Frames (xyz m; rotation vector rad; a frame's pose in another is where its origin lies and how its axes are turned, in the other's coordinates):
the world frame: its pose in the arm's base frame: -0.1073 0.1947 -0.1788 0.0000 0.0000 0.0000
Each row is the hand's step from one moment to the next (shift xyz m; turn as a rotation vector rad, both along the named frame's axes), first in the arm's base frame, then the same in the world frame.
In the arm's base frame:
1: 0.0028 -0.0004 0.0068 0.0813 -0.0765 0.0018
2: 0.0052 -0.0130 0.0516 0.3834 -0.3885 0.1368
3: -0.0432 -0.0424 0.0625 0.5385 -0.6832 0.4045
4: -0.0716 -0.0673 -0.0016 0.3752 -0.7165 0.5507
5: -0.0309 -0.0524 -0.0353 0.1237 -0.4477 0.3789
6: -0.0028 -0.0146 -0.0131 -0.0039 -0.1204 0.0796
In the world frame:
1: 0.0028 -0.0004 0.0068 0.0813 -0.0765 0.0018
2: 0.0052 -0.0130 0.0516 0.3834 -0.3885 0.1368
3: -0.0432 -0.0424 0.0625 0.5385 -0.6832 0.4045
4: -0.0716 -0.0673 -0.0016 0.3752 -0.7165 0.5507
5: -0.0309 -0.0524 -0.0353 0.1237 -0.4477 0.3789
6: -0.0028 -0.0146 -0.0131 -0.0039 -0.1204 0.0796

